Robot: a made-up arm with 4 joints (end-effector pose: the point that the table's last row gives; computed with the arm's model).
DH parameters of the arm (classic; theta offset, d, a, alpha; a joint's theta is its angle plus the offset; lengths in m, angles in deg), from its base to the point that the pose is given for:
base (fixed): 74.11 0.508 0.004 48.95
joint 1: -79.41 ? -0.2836 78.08
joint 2: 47.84 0.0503 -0.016 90
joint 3: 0 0.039 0.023 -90
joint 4: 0 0.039 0.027 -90
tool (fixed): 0 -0.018 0 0
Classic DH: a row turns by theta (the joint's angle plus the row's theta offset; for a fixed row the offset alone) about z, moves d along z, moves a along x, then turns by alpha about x.
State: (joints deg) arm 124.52 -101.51 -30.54 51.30
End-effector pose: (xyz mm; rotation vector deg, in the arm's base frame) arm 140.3 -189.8 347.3 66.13 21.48 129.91
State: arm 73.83 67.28 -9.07 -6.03
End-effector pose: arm 72.1 -277.2 577.4 69.66 -73.65 21.36
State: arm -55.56 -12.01 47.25 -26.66
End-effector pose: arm -111.3 140.4 733.5 -25.24 26.44 -94.91
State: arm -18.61 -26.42 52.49 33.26
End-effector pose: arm -162.2 -36.5 773.5 -41.58 -5.43 -56.14
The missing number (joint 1, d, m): 0.0803
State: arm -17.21 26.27 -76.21 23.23
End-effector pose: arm -62.7 47.9 748.4 -13.27 -29.15 71.43
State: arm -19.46 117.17 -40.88 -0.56
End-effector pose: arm -80.4 44.4 848.5 -60.67 -98.99 32.13
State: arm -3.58 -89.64 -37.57 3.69
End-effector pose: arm -185.5 -45.3 727.4 29.77 82.99 24.34
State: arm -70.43 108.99 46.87 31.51
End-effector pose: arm 6.6 181.3 768.2 -43.23 -132.93 -5.85
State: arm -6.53 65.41 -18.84 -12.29
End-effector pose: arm -56.9 -57.9 788.7 -18.34 -50.14 13.55
